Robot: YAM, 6 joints.
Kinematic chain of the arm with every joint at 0, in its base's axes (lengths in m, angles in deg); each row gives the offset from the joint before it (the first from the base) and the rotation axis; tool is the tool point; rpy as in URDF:
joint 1: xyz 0 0 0.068 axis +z
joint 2: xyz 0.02 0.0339 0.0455 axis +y
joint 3: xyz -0.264 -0.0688 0 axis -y
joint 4: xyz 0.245 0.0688 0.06 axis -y
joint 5: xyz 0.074 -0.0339 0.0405 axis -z
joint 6: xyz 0.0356 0 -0.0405 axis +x
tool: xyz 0 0 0 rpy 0 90 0
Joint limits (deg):
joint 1: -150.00..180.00
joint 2: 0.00..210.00
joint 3: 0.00..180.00
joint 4: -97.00..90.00
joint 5: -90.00..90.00
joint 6: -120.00..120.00
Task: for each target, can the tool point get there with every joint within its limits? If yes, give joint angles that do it. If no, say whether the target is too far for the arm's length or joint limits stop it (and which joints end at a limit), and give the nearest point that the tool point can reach.
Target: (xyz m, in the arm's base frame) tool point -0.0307 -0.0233 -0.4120
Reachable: no: joint limits stop it (at a limit: joint 2) | nearest point -0.0623 -0.0473 -0.3377 | short by 0.084 m
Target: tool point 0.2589 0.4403 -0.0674
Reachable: yes | joints 63.43 171.59 124.37 -30.16 76.22 76.33
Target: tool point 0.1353 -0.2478 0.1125
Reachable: yes | joints -68.29 120.51 64.54 -79.81 -72.84 -90.13
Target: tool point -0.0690 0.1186 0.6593
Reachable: yes | joints 105.99 80.90 137.87 -23.65 -71.06 -20.66
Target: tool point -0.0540 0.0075 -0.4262
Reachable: no: joint limits stop it (at a limit: joint 2) | nearest point -0.0922 0.0128 -0.3452 | short by 0.090 m
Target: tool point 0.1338 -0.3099 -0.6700
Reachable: no: too far | nearest point 0.1179 -0.2732 -0.3770 | short by 0.296 m
